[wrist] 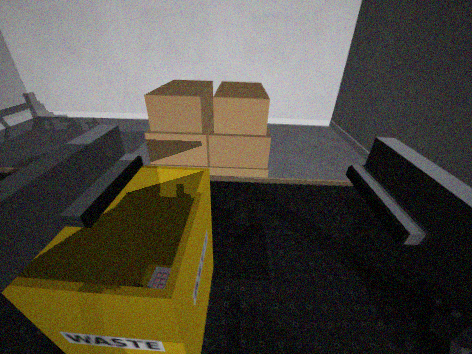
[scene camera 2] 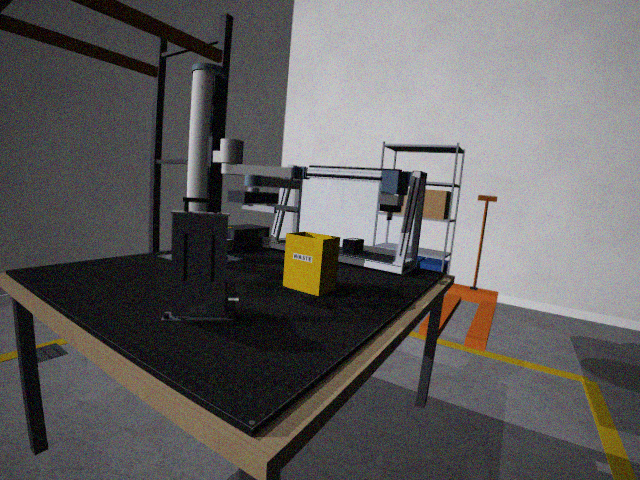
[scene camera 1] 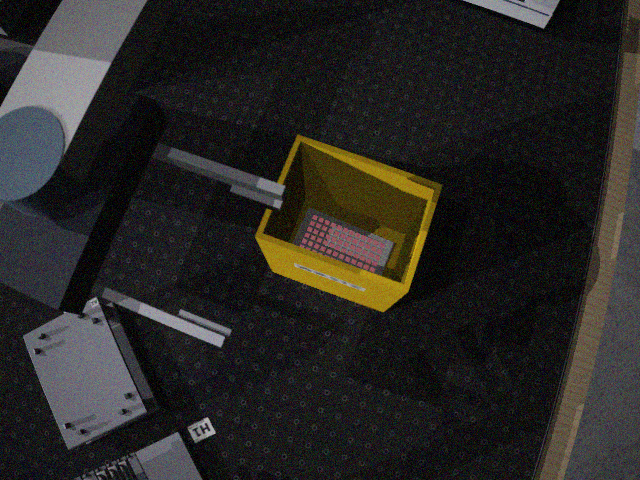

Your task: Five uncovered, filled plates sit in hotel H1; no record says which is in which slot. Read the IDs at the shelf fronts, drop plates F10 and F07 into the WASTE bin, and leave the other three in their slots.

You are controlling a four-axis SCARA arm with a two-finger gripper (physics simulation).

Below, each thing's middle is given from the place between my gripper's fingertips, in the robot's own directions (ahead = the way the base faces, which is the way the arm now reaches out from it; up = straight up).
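Hotel H1 [scene camera 2: 198,291] is 360 mm to the right of my hand, 10 mm behind it and 150 mm below it. And there's the grey RG stand [scene camera 1: 81,368], which is 180 mm to the right of my hand, 210 mm behind it and 230 mm below it.
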